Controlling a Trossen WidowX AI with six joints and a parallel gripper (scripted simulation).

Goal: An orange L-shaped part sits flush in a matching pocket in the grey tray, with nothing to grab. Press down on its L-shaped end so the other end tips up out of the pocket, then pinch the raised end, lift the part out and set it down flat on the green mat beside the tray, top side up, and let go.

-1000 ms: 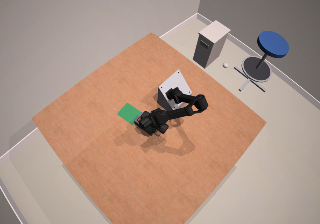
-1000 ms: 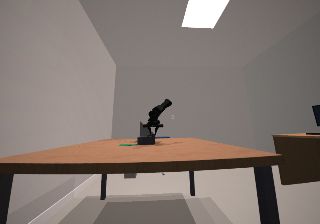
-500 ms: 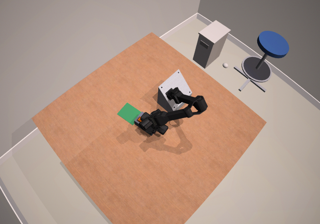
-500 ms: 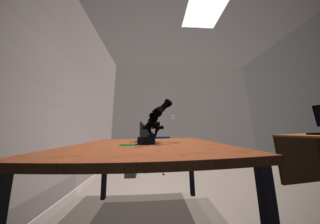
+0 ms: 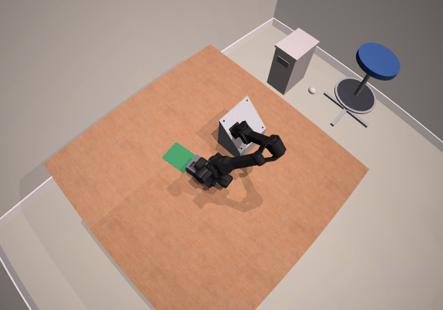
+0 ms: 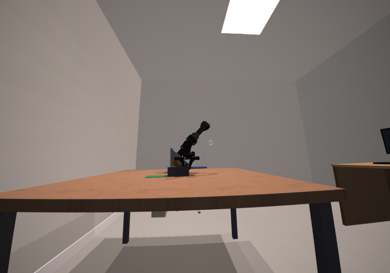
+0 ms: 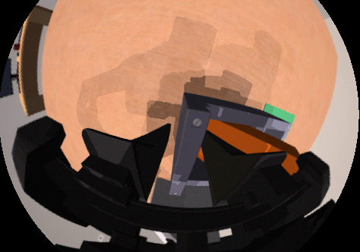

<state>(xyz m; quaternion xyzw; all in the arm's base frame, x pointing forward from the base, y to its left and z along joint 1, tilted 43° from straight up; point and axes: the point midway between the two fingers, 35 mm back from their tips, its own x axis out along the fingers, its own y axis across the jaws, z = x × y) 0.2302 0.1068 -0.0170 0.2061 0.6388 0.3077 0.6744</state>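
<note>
Now: the orange L-shaped part 5 cm to the right of my gripper tip and 1 cm above it. Round my gripper tip: green mat 22 cm to the right, 5 cm below, 3 cm ahead.
</note>
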